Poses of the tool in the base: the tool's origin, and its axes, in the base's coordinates. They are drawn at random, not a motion.
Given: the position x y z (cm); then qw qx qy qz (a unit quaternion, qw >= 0).
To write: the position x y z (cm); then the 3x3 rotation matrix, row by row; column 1 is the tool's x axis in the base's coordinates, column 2 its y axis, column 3 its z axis. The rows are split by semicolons. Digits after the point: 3 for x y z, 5 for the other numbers.
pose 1, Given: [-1.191 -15.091 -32.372 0.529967 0.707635 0.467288 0.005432]
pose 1, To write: -1.191 -15.091 -32.372; 0.56322 0.65558 0.50298; 0.66710 -0.00155 -0.74497; -0.48761 0.75512 -0.43821
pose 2, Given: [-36.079 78.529 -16.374 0.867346 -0.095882 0.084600 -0.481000]
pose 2, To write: -36.079 78.529 -16.374; 0.52296 0.81816 0.23899; -0.85061 0.51889 0.08494; -0.05452 -0.24771 0.96730
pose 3, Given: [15.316 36.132 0.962 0.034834 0.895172 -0.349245 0.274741]
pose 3, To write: 15.316 36.132 0.962; 0.60509 -0.64441 0.46755; -0.60613 -0.75363 -0.25427; 0.51621 -0.12954 -0.84661
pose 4, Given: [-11.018 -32.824 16.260 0.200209 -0.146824 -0.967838 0.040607]
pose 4, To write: -11.018 -32.824 16.260; -0.87672 0.26794 -0.39946; 0.30046 0.95359 -0.01981; 0.37562 -0.13739 -0.91653
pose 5, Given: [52.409 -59.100 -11.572 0.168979 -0.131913 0.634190 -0.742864]
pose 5, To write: 52.409 -59.100 -11.572; -0.90809 0.08374 0.41032; -0.41837 -0.13850 -0.89765; -0.01834 -0.98682 0.16080
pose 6, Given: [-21.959 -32.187 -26.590 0.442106 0.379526 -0.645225 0.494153]
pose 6, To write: -21.959 -32.187 -26.590; -0.32100 -0.92670 -0.19543; -0.05282 0.22355 -0.97326; 0.94560 -0.30210 -0.12071
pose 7, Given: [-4.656 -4.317 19.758 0.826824 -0.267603 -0.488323 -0.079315]
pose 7, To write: -4.656 -4.317 19.758; 0.51050 0.39251 -0.76506; 0.13019 0.84420 0.51998; 0.84996 -0.36506 0.37986
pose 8, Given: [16.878 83.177 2.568 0.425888 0.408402 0.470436 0.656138]
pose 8, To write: 16.878 83.177 2.568; -0.30365 -0.17463 0.93664; 0.94314 -0.19462 0.26947; 0.13523 0.96521 0.22380
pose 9, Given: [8.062 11.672 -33.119 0.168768 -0.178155 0.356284 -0.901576]
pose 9, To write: 8.062 11.672 -33.119; -0.87956 0.17737 0.44150; -0.43126 -0.68916 -0.58230; 0.20098 -0.70257 0.68264
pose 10, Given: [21.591 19.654 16.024 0.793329 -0.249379 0.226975 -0.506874]
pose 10, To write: 21.591 19.654 16.024; 0.38312 0.69103 0.61294; -0.91744 0.36178 0.16558; -0.10732 -0.62577 0.77258
